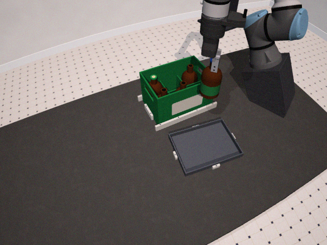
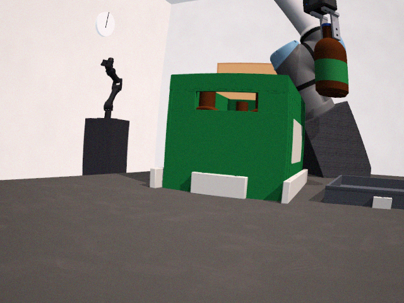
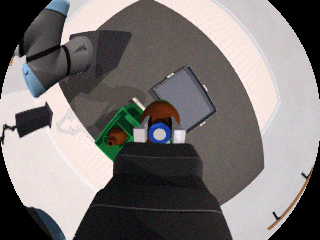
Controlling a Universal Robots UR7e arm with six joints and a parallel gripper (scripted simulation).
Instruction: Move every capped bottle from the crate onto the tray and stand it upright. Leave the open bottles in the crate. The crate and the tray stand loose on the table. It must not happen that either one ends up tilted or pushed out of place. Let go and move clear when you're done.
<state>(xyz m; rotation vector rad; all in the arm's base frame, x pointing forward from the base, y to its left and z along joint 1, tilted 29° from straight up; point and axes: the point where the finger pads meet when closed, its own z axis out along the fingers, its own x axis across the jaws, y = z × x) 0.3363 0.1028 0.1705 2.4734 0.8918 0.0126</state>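
My gripper is now 60 mm above the blue-capped bottle. Round my hand: crate: 240 mm below, 170 mm to the right, 30 mm ahead; then grey tray: 310 mm below, 90 mm to the left, 80 mm ahead; then open bottle: 230 mm below, 200 mm to the right, 70 mm behind.
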